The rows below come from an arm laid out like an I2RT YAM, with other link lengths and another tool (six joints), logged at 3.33 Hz.
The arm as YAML. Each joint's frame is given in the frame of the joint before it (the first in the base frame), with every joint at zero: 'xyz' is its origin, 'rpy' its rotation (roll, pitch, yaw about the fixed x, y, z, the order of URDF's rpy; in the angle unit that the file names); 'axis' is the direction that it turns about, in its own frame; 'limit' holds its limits. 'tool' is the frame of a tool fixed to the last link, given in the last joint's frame.
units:
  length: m
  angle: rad
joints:
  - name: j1
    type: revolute
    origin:
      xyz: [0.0, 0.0, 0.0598]
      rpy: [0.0, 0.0, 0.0]
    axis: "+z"
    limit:
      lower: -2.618
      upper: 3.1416
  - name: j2
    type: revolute
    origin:
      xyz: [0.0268, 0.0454, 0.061]
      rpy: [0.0, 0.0, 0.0]
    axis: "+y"
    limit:
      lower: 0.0
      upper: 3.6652
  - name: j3
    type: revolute
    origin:
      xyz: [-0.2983, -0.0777, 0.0]
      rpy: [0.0, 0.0, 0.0]
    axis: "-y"
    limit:
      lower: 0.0
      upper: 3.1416
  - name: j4
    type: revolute
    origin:
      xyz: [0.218, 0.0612, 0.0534]
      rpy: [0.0, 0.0, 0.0]
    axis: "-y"
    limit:
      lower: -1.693
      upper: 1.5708
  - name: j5
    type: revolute
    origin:
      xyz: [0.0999, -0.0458, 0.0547]
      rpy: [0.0, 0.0, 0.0]
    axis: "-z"
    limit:
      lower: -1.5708
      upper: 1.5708
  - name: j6
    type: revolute
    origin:
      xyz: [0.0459, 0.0, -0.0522]
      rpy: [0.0, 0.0, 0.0]
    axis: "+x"
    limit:
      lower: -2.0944
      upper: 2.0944
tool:
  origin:
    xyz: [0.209, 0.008, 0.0]
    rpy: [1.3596, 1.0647, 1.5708]
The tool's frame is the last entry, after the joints.
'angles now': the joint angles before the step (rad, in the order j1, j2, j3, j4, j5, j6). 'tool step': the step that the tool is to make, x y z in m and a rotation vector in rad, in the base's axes. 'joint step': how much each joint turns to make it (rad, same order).
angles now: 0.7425 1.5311 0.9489 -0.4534 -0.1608 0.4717
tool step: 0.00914 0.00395 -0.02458 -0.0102 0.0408 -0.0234
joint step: -0.0156 0.0912 0.0001 0.0567 -0.0133 0.0168
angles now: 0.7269 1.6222 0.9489 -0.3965 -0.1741 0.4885
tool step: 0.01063 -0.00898 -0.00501 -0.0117 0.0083 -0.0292
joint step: -0.0316 0.0218 0.0119 -0.0047 0.0019 -0.0038
